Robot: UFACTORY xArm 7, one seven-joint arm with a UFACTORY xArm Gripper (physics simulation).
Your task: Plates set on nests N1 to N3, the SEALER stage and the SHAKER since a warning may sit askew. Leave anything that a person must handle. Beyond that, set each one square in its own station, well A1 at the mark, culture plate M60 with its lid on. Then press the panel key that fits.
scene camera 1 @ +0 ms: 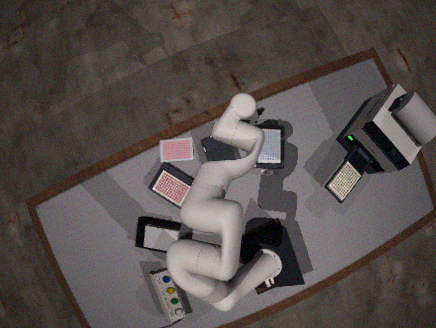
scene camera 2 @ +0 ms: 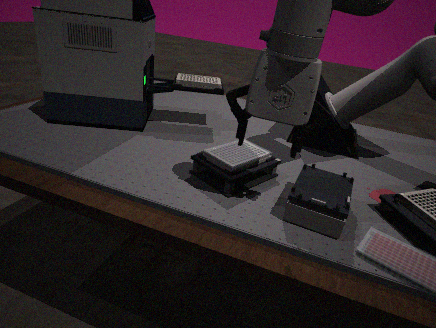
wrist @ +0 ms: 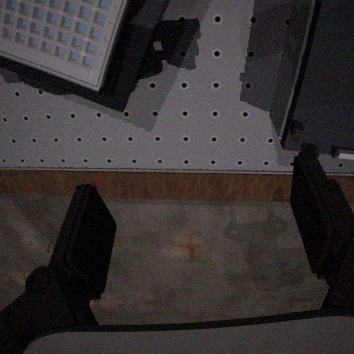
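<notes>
My gripper [scene camera 2: 268, 148] [wrist: 194, 191] is open and empty, pointing down above the far table edge, between a blue-welled plate and a dark clipped stage. The blue-welled plate [scene camera 1: 271, 145] [scene camera 2: 237, 153] [wrist: 55, 40] lies on a black nest [scene camera 2: 227, 180]; I cannot tell if it is square. The clipped stage [scene camera 1: 216, 149] [scene camera 2: 322, 186] [wrist: 330, 75] bears no plate. A red-welled plate [scene camera 1: 176, 149] [scene camera 2: 397, 255] lies on the table. Another red-welled plate [scene camera 1: 171, 187] [scene camera 2: 427, 202] lies on a black holder. A cream plate [scene camera 1: 345, 180] [scene camera 2: 198, 79] rests on the instrument's extended tray. Labels are unreadable.
The instrument [scene camera 1: 390, 127] [scene camera 2: 97, 65] shows a green light [scene camera 1: 350, 138] [scene camera 2: 145, 80]. A black frame [scene camera 1: 141, 234] holds a pale rectangle. The key panel [scene camera 1: 161, 280] has blue, yellow, green and white keys. The arm hides the middle. A red patch [scene camera 2: 381, 194] lies near the black holder.
</notes>
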